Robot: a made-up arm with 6 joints.
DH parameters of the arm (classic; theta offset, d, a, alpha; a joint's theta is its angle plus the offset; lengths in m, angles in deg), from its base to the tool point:
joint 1: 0 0.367 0 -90
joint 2: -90 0 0.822 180
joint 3: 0 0 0 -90
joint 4: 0 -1.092 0 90
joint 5: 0 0.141 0 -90
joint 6: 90 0 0 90
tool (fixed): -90 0 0 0
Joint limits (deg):
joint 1: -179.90..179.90
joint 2: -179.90..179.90
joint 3: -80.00..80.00
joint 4: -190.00..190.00
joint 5: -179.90..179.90
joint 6: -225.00..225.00
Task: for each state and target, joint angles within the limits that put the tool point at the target. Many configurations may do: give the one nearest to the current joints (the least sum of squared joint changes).
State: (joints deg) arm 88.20 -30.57 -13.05 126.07 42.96 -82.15
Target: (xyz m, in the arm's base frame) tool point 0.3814 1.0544 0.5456
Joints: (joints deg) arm 66.03 14.76 -25.45 124.54 42.96 -82.15
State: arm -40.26 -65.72 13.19 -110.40 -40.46 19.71
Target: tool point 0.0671 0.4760 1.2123
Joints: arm -89.35 -104.48 -25.13 -120.95 -40.46 19.71
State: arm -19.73 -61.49 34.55 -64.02 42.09 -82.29
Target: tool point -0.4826 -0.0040 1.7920
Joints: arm -7.48 -64.21 18.48 -61.74 42.09 -82.29
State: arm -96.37 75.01 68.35 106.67 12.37 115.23
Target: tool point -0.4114 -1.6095 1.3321
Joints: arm -105.64 57.18 78.26 105.58 12.37 115.23
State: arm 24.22 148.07 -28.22 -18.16 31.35 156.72
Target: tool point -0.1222 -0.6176 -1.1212
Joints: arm 66.06 164.03 25.00 -9.80 31.35 156.72
